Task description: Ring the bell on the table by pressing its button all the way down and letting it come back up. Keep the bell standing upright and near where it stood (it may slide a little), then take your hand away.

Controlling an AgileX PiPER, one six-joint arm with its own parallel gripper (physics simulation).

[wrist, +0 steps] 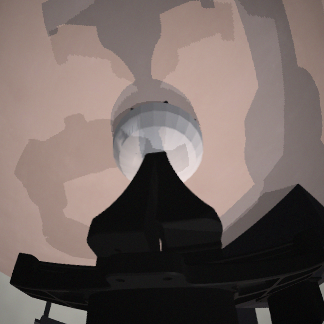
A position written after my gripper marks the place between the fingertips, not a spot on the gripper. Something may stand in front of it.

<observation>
I see my gripper (157, 164) and a bell (157, 126).
</observation>
